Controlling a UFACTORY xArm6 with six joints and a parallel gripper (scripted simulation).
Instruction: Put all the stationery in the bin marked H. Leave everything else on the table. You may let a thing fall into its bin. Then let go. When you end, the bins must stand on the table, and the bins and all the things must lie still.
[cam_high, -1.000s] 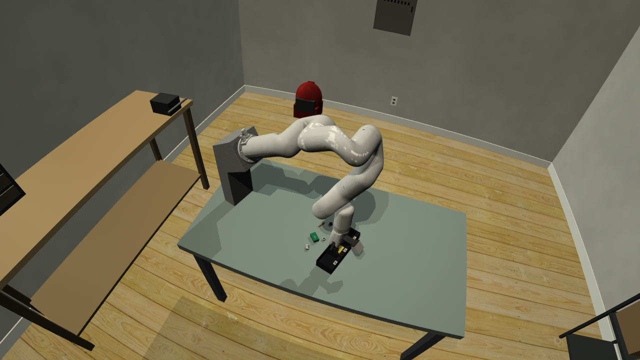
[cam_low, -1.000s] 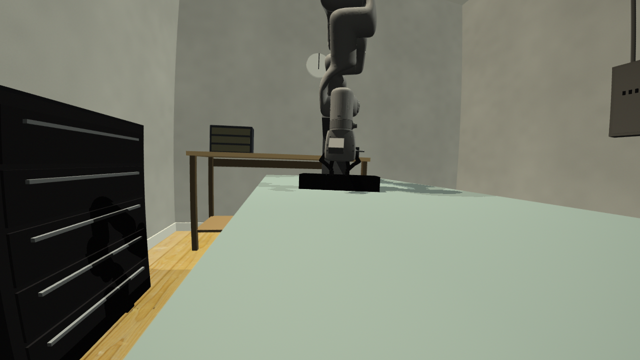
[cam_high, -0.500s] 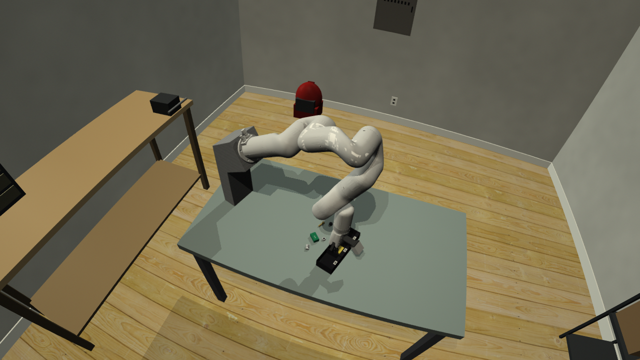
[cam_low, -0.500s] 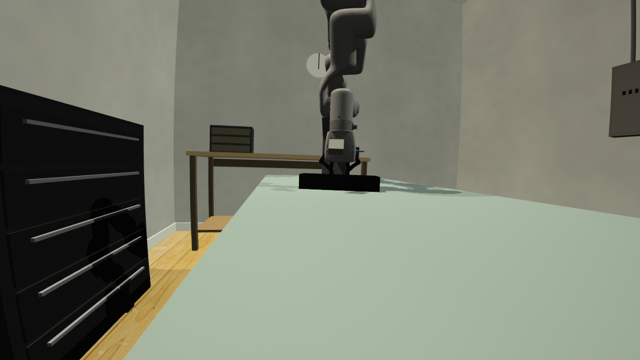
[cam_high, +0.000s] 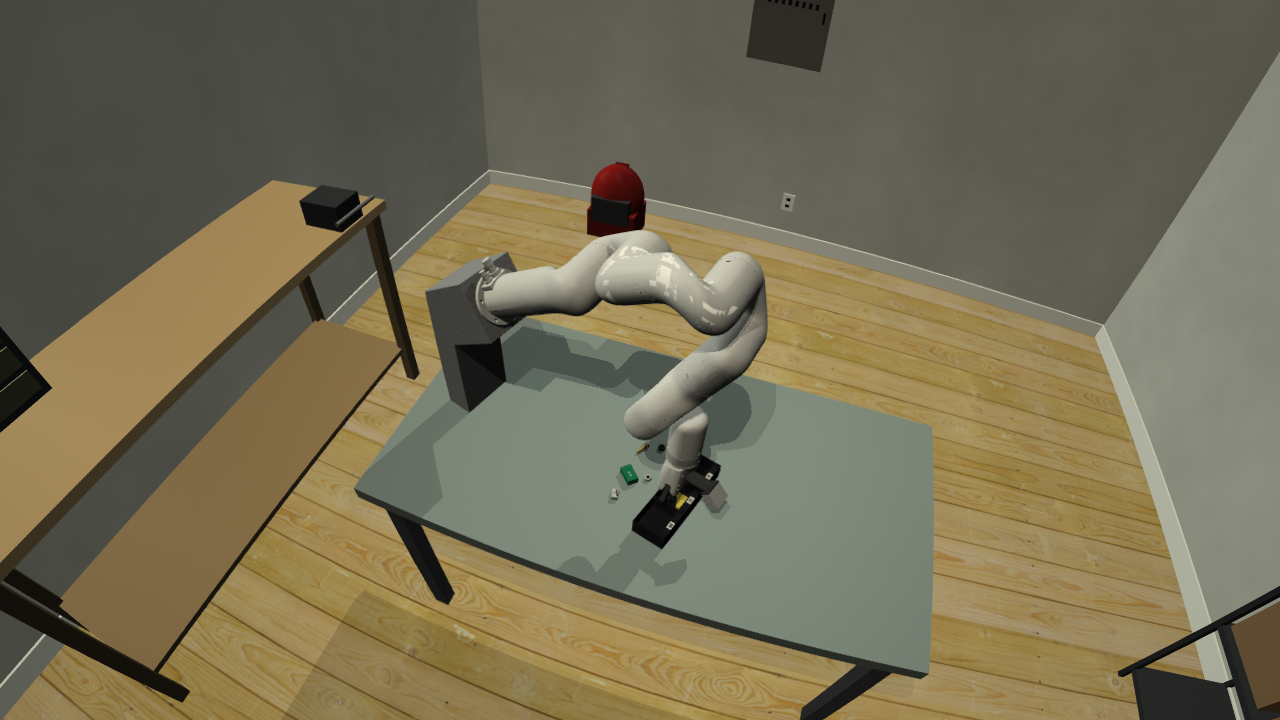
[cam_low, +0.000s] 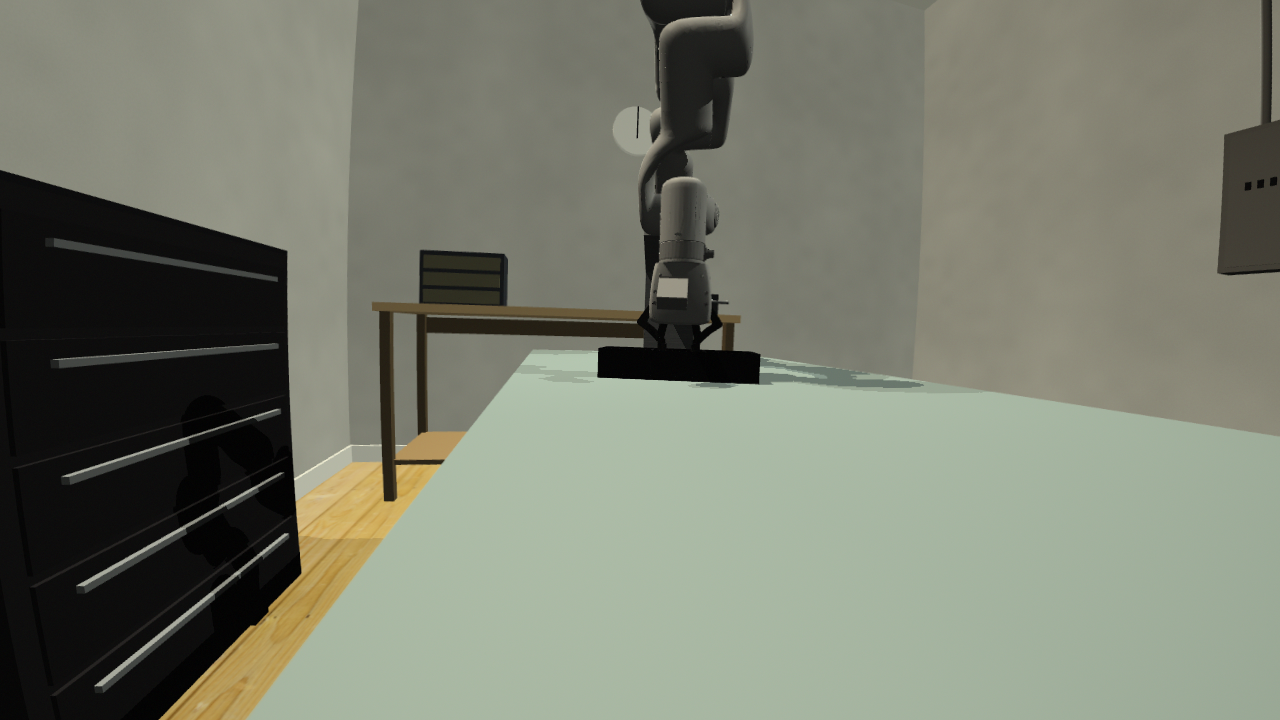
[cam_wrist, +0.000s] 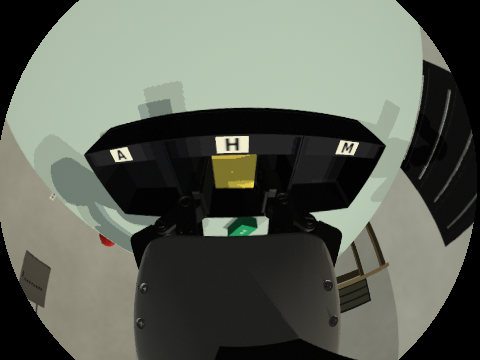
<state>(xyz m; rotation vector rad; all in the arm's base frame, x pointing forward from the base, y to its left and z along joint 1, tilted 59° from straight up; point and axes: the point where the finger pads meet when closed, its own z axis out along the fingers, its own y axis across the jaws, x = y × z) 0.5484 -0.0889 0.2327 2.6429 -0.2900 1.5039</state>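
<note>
Now: the bin rack 10 mm below my hand and 10 mm ahead of it. The rest, counted from my hand: green block: 130 mm behind, 50 mm to the left, 30 mm below; then yellow block: 20 mm below; then white ring: 70 mm behind, 50 mm to the left, 30 mm below.
</note>
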